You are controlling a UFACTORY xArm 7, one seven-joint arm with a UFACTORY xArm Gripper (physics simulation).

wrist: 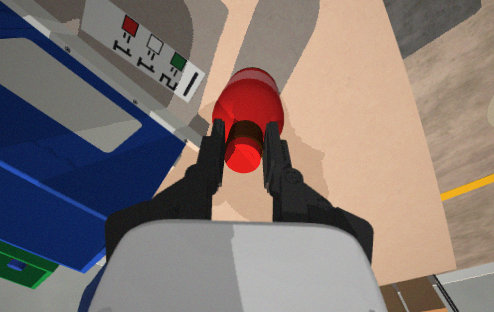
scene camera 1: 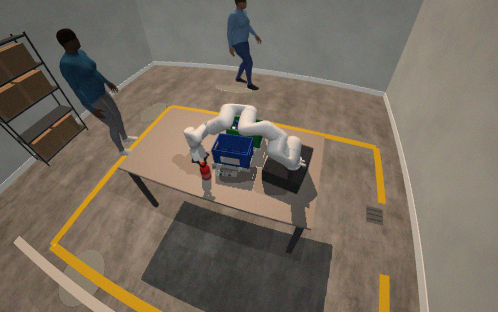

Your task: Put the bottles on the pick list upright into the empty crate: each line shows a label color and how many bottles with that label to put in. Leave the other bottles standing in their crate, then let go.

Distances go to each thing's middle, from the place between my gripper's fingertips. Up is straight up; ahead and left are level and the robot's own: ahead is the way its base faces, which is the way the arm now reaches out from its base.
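You'd find the red bottle (wrist: 250, 100) 10 mm to the right of my hand and 10 mm ahead of it, and it's 60 mm below it as well.
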